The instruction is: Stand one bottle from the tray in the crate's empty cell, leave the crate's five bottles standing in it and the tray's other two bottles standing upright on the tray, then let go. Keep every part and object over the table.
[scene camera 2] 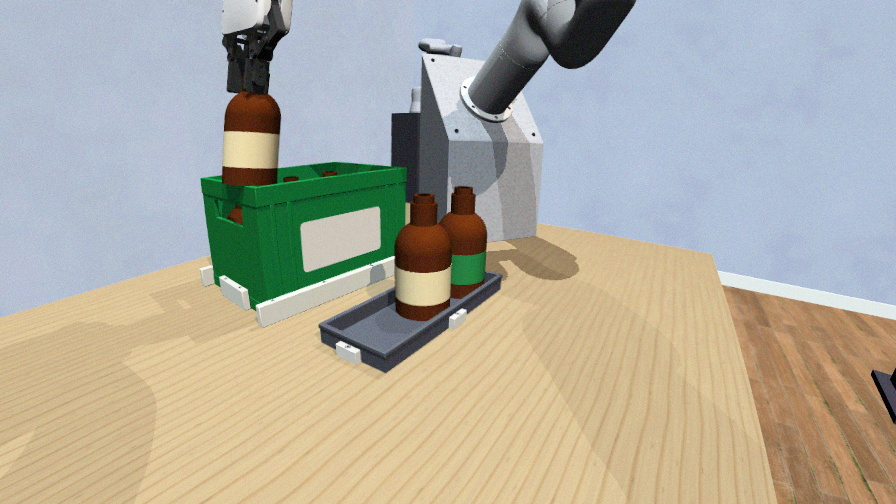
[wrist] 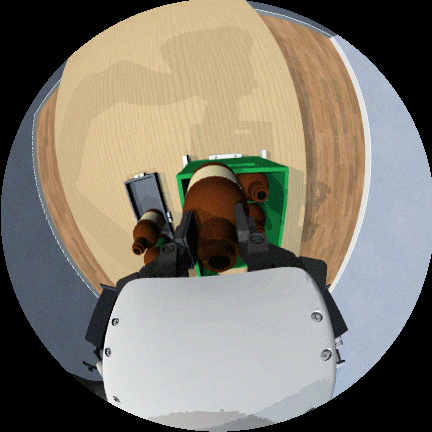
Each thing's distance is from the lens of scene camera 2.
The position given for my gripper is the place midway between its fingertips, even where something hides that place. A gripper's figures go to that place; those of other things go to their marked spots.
my gripper (scene camera 2: pixel 246 92): 0.55 m
cream-labelled bottle (scene camera 2: pixel 423 250): 0.47 m
green-labelled bottle (scene camera 2: pixel 467 231): 0.54 m
The marked spots on the cream-labelled bottle and the green-labelled bottle are 0.09 m apart.
